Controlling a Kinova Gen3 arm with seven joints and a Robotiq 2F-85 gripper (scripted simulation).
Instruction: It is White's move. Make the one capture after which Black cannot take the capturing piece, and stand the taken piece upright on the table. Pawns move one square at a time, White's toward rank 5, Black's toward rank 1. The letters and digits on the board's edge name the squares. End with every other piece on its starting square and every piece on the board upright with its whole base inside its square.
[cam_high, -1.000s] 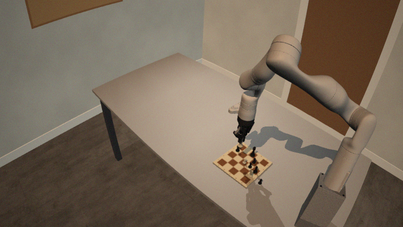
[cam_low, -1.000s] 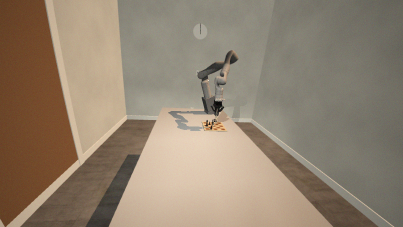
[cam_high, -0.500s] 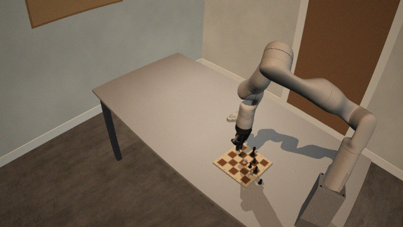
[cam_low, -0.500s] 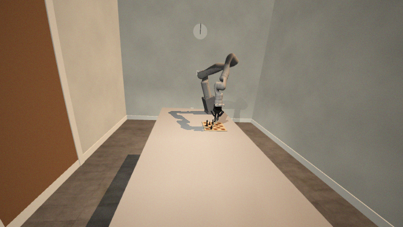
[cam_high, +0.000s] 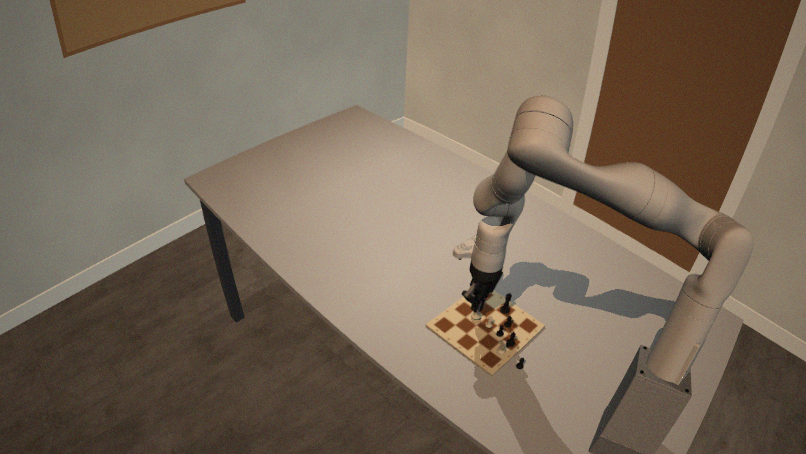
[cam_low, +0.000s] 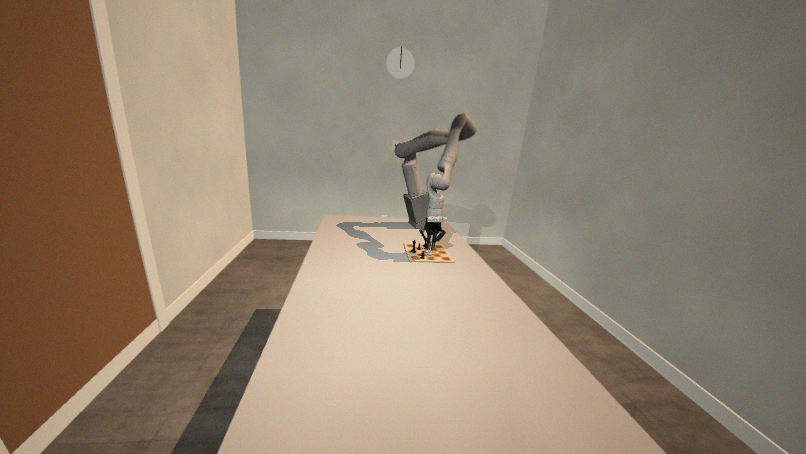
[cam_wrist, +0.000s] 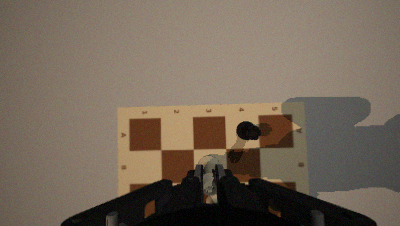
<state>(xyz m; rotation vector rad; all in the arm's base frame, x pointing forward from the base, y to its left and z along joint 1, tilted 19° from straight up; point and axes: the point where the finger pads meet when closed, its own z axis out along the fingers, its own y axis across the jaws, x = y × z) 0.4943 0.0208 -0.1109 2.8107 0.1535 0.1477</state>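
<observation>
My hand is 1 cm above the white piece. The rest, counted from my hand: small chessboard 4 cm behind, 1 cm to the right, 6 cm below; white pawn 4 cm behind, 1 cm to the right, 4 cm below; tall black piece 3 cm behind, 8 cm to the right, 2 cm below.
</observation>
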